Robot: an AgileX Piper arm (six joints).
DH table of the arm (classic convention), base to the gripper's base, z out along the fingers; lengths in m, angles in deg. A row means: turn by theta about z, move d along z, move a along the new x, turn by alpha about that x. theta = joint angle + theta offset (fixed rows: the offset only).
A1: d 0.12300, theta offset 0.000, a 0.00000, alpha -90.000
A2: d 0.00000, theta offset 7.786, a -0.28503, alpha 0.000
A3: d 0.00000, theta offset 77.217, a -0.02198, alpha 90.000
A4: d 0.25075, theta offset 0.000, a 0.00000, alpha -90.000
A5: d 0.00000, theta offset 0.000, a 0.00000, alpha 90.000
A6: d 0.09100, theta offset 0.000, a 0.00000, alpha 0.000
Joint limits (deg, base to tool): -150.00..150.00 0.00..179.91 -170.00..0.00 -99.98..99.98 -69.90..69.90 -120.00..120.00
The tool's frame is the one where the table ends.
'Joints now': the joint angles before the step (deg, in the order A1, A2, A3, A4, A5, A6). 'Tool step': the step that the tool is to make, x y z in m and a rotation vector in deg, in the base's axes. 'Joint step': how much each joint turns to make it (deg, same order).
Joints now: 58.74 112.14 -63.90 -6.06 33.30 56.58
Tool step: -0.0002 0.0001 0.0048 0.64 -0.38 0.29
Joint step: 0.02 -0.75 -0.01 0.13 0.00 -0.38
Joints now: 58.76 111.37 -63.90 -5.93 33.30 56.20
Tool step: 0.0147 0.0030 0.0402 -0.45 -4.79 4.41
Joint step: -1.04 -3.19 -5.36 -3.43 6.12 -4.14
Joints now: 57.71 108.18 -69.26 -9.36 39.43 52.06
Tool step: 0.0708 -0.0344 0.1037 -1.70 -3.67 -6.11
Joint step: -11.08 -3.07 -20.02 0.00 21.40 -8.64
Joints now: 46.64 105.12 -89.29 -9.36 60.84 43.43
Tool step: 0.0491 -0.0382 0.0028 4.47 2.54 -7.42
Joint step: -10.13 2.26 -3.99 6.47 0.28 -4.10
